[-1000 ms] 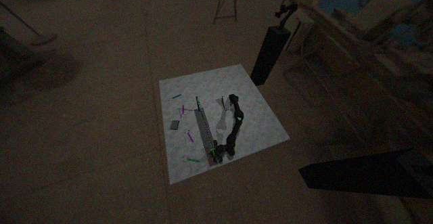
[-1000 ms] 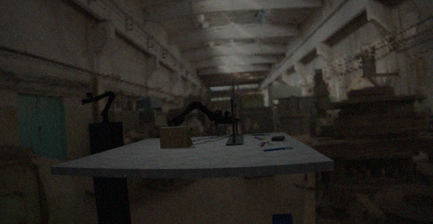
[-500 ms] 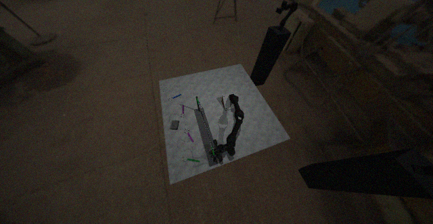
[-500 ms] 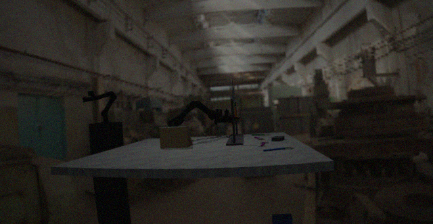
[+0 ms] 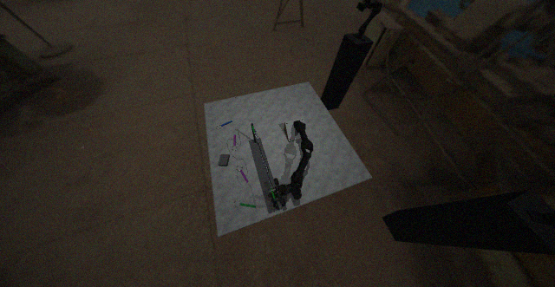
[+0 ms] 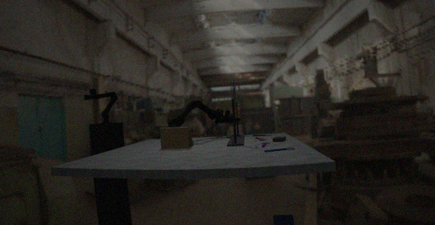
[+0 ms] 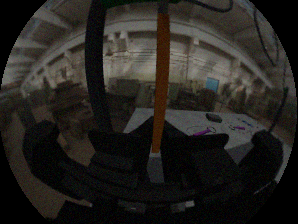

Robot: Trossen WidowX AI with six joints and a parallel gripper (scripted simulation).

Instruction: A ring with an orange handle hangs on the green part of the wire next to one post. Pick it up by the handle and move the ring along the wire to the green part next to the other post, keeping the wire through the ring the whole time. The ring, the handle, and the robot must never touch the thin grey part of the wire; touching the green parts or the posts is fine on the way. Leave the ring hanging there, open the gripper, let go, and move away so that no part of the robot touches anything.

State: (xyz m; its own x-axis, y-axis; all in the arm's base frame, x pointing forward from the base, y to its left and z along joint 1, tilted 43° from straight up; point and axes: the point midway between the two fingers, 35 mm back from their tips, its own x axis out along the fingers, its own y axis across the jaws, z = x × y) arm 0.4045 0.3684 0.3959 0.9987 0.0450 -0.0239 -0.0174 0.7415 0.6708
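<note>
My gripper tip is now 3 cm past the ring with orange handle and 8 cm below it. From my gripper tip the other things lie so: grey block (28 cm ahead, 42 cm to the right, 14 cm below).
</note>
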